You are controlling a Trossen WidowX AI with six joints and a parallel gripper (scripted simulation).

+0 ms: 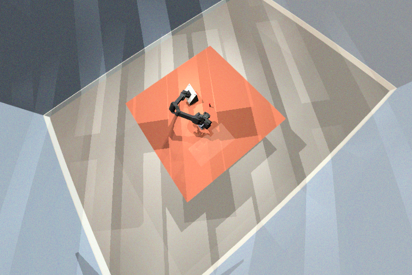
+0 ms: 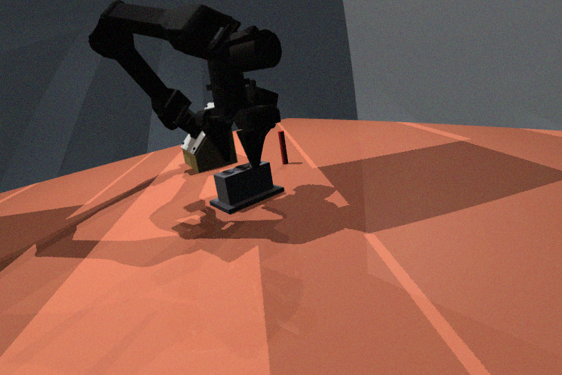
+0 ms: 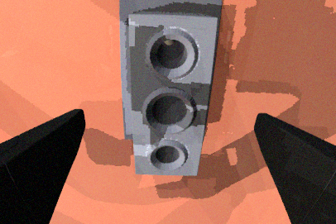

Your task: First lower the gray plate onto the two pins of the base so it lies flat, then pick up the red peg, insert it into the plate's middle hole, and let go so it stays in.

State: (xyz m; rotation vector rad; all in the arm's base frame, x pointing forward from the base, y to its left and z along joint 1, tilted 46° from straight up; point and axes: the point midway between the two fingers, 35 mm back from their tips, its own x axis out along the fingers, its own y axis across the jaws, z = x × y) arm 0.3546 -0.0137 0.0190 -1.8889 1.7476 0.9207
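The gray plate lies 2 cm below my gripper tip. The rest, counted from my gripper tip: dark base (6 cm below); red peg (14 cm behind, 16 cm to the left, 2 cm below).
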